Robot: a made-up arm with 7 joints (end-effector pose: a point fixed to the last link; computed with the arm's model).
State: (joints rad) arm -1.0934 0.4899 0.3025 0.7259 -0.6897 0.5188 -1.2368
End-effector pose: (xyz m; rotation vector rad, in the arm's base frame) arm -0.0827 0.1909 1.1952 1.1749 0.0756 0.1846
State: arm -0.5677 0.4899 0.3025 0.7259 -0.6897 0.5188 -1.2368
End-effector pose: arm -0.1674 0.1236 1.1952 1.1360 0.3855 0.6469
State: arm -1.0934 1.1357 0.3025 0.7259 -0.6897 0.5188 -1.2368
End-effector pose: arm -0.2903 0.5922 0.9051 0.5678 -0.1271 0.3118
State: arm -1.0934 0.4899 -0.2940 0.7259 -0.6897 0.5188 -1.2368
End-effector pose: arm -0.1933 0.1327 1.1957 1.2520 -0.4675 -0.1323
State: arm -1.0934 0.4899 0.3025 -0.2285 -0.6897 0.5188 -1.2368
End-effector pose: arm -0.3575 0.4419 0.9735 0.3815 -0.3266 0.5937
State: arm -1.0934 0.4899 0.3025 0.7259 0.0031 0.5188 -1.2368
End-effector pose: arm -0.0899 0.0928 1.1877 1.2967 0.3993 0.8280
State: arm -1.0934 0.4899 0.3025 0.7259 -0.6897 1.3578 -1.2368
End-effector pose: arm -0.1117 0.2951 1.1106 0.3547 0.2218 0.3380
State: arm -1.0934 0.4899 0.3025 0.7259 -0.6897 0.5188 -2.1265
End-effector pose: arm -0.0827 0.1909 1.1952 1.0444 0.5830 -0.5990
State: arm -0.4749 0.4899 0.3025 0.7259 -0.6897 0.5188 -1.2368
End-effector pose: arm -0.1781 0.1076 1.1952 1.1230 0.4401 0.7282
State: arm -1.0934 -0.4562 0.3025 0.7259 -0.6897 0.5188 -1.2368
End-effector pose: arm 0.2626 -0.4765 1.0231 2.0403 0.4096 -0.0580
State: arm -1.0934 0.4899 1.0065 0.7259 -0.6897 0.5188 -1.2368
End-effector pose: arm -0.0161 0.3146 1.1530 0.9903 0.7060 0.5411
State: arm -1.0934 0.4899 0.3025 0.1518 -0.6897 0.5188 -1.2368
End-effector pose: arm -0.2623 0.3661 1.1038 0.7057 -0.1721 0.4415
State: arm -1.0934 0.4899 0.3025 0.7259 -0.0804 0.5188 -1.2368
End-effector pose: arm -0.0926 0.1045 1.1896 1.2871 0.3597 0.7495
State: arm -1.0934 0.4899 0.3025 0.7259 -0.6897 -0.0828 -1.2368
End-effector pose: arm -0.0781 0.0912 1.1927 1.7537 -0.0503 0.0441
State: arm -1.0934 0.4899 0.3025 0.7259 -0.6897 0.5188 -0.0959
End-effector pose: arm -0.0827 0.1909 1.1952 1.1018 -0.6108 1.1818
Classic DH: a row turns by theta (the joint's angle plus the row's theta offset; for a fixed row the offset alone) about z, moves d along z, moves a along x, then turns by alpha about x. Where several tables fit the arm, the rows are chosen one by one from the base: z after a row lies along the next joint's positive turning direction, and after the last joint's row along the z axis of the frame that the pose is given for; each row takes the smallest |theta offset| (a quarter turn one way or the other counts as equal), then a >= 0, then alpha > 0; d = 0 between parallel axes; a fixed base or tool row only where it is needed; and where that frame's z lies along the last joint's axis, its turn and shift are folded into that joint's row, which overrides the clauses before.
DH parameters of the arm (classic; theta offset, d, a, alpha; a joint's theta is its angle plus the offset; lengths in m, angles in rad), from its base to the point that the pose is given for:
joint 1: 0 0.375 0 1.5708
joint 2: 0 0.05 0 -1.5708
joint 3: 0 0.388 0.027 -1.5708
joint 4: 0 0.062 -0.017 1.5708
joint 5: 0 0.291 0 1.5708
joint 6: 1.5708 0.131 0.167 1.5708
joint 7: 0 0.023 0 0

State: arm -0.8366 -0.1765 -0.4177 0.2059 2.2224 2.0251 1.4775
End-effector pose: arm 0.1222 -0.3458 0.9075 0.6959 0.1682 -0.7508
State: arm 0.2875 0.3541 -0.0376 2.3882 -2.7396 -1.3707 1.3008
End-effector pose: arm 0.2387 0.1245 0.8145 -0.2288 -0.9527 1.1001
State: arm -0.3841 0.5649 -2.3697 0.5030 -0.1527 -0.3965 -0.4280
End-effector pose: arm -0.6415 0.0576 0.8689 0.8647 -2.7487 0.3389
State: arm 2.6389 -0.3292 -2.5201 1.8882 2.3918 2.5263 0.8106
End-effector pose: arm 0.0953 0.1698 0.5731 0.4197 2.1446 -0.6986
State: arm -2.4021 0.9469 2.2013 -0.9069 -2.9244 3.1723 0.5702
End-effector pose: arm 0.1523 0.4566 0.5480 -0.4074 1.5214 0.1409
